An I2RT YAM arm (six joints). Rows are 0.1 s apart.
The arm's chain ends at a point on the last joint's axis. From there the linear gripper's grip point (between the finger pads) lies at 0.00 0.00 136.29 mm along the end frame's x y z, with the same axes.
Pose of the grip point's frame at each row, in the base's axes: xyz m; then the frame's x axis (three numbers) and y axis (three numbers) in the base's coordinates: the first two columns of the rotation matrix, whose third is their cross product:
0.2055, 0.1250, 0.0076, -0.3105, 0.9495, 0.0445, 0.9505, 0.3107, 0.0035
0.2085, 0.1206, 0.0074, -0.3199, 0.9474, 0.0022, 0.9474, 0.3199, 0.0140
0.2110, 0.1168, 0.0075, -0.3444, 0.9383, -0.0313, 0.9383, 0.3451, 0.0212
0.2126, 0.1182, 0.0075, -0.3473, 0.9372, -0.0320, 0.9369, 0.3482, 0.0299
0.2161, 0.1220, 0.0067, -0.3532, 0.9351, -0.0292, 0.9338, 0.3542, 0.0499
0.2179, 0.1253, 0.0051, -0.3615, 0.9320, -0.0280, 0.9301, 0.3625, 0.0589
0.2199, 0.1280, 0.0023, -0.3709, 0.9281, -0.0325, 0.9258, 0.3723, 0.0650
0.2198, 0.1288, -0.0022, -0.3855, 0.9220, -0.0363, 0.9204, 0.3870, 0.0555
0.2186, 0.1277, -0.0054, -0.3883, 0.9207, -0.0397, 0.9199, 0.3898, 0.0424
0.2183, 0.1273, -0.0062, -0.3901, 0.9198, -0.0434, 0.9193, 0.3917, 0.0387
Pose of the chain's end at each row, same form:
0.2069, 0.1191, 0.1437, -0.3105, 0.9495, 0.0445, 0.9505, 0.3107, 0.0035
0.2068, 0.1197, 0.1437, -0.3199, 0.9474, 0.0022, 0.9474, 0.3199, 0.0140
0.2068, 0.1198, 0.1437, -0.3444, 0.9383, -0.0313, 0.9383, 0.3451, 0.0212
0.2073, 0.1209, 0.1437, -0.3473, 0.9372, -0.0320, 0.9369, 0.3482, 0.0299
0.2083, 0.1233, 0.1428, -0.3532, 0.9351, -0.0292, 0.9338, 0.3542, 0.0499
0.2090, 0.1259, 0.1411, -0.3615, 0.9320, -0.0280, 0.9301, 0.3625, 0.0589
0.2100, 0.1288, 0.1382, -0.3709, 0.9281, -0.0325, 0.9258, 0.3723, 0.0650
0.2109, 0.1304, 0.1338, -0.3855, 0.9220, -0.0363, 0.9204, 0.3870, 0.0555
0.2112, 0.1304, 0.1307, -0.3883, 0.9207, -0.0397, 0.9199, 0.3898, 0.0424
0.2111, 0.1307, 0.1299, -0.3901, 0.9198, -0.0434, 0.9193, 0.3917, 0.0387

